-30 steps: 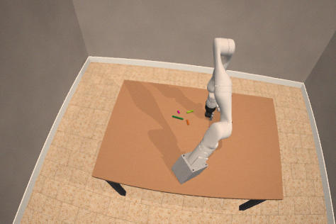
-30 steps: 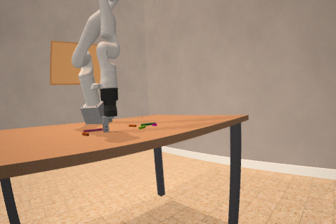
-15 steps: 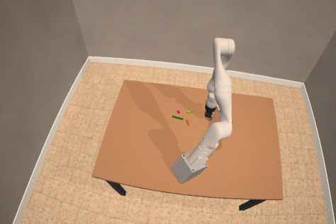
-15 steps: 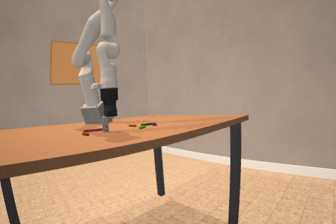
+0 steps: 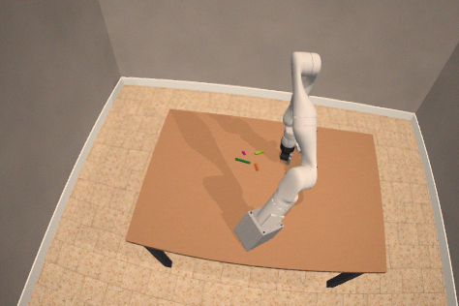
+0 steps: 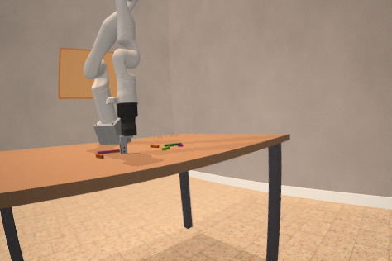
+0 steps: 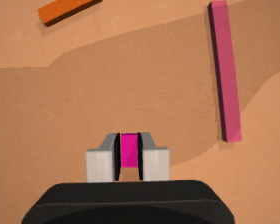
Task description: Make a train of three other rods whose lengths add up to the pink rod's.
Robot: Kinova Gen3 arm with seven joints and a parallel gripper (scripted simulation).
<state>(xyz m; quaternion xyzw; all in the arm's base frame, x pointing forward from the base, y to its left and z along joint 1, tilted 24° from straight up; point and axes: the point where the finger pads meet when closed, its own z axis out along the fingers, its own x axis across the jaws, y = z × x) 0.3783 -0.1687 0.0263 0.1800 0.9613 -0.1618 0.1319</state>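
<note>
The green rod is 20 mm ahead of my hand, 240 mm to the left of it and 10 mm below it. Round my hand: pink rod 80 mm behind, 20 mm to the right, 10 mm below; then lime rod 70 mm ahead, 150 mm to the left, 10 mm below.
</note>
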